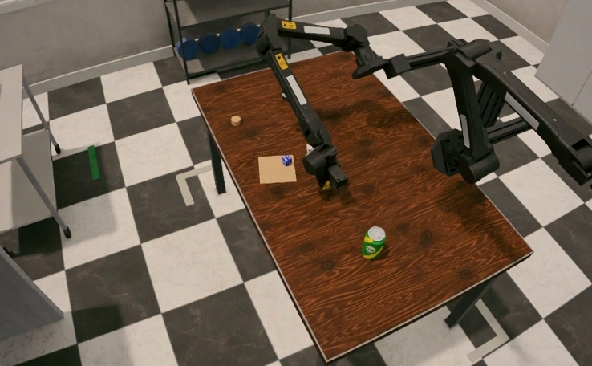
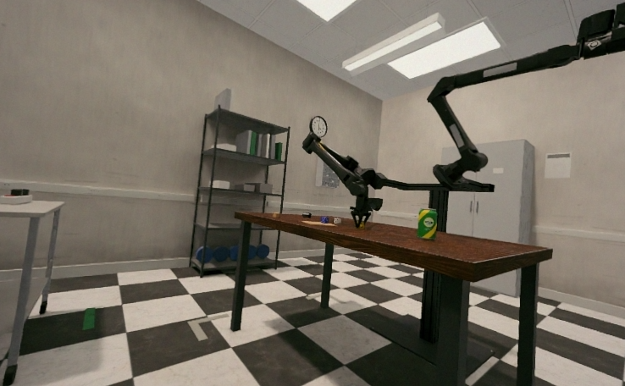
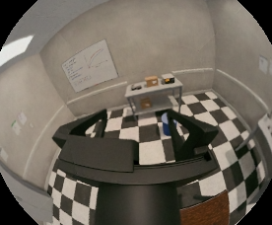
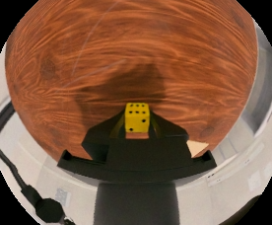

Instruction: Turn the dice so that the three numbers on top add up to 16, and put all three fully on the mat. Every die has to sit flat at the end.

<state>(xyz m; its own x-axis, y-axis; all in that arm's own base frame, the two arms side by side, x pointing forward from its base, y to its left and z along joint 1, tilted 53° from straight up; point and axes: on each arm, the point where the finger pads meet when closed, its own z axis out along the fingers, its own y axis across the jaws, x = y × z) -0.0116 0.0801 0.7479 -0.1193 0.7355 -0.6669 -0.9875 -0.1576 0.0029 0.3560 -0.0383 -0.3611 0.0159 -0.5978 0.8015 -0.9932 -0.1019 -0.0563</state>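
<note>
Now: the yellow die 1 cm above my right hand. Also, from my right hand: tan mat 13 cm ahead, 16 cm to the right, 1 cm below; blue die 8 cm ahead, 17 cm to the right, 1 cm above; white die 4 cm behind, 19 cm to the right.
</note>
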